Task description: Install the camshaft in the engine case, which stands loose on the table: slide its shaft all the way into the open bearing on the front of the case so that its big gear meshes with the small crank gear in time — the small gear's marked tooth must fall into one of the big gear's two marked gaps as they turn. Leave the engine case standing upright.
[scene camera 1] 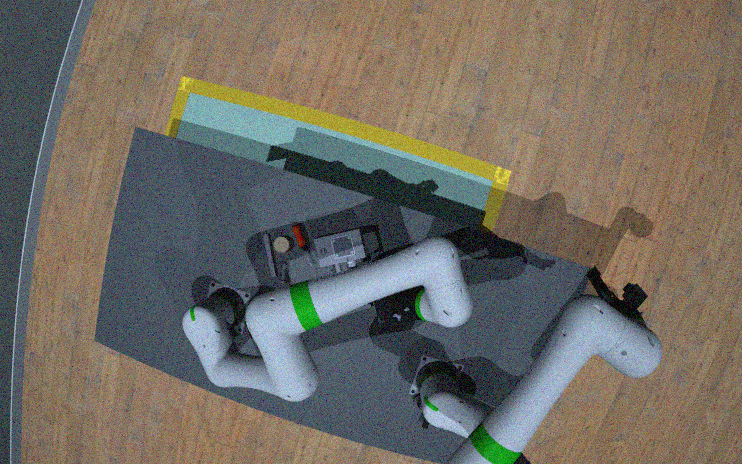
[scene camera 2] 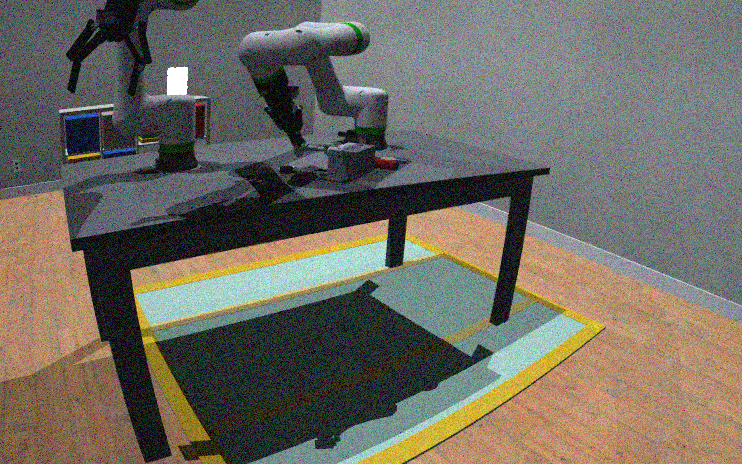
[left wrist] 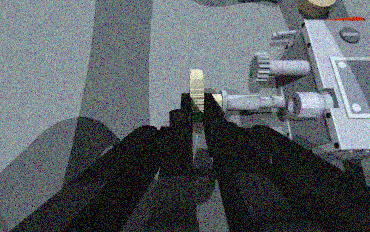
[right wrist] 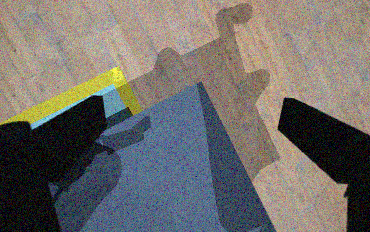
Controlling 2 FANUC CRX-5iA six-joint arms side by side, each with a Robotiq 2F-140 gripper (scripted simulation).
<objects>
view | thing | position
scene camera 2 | my left gripper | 298, 143
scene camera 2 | my right gripper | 100, 92
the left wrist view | my left gripper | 196, 107
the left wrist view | camshaft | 225, 102
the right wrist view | my right gripper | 193, 113
</objects>
